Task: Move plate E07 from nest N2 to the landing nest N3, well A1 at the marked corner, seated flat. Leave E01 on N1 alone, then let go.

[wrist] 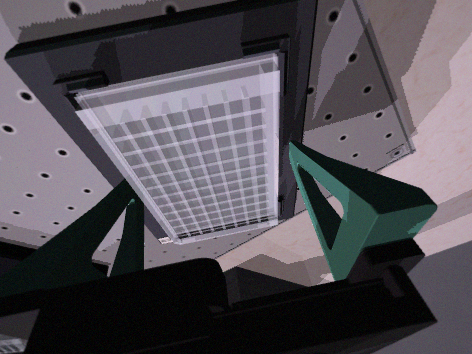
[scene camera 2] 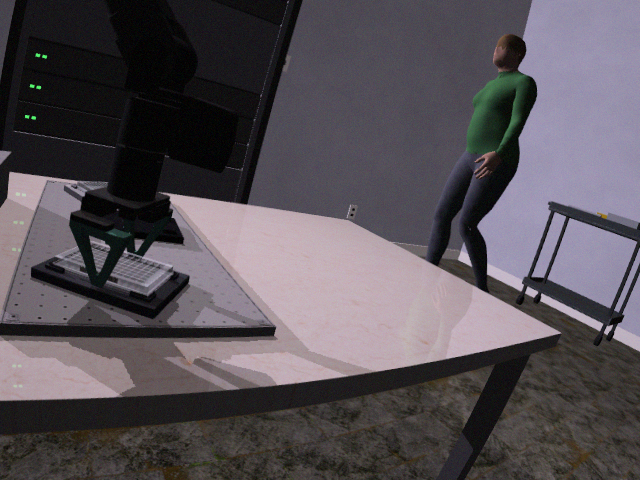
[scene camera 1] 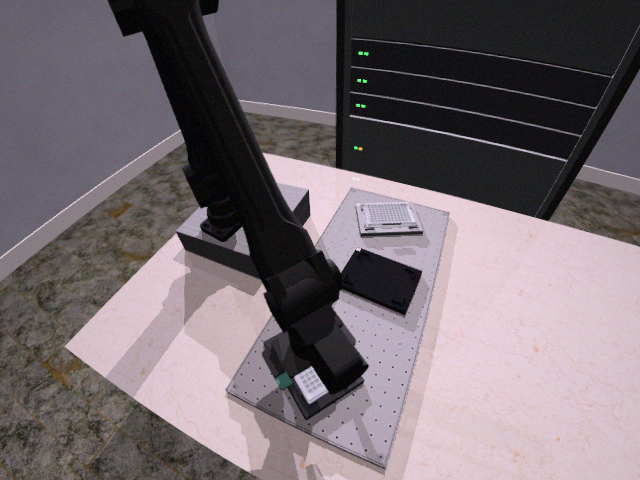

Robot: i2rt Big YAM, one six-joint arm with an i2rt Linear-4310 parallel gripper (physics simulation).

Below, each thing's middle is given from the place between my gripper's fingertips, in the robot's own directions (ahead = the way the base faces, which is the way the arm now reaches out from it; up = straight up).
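Labels:
With the black nest [scene camera 1: 386, 282] as my reference, I see that my gripper is 1 cm short of it and 25 cm to the right of it.

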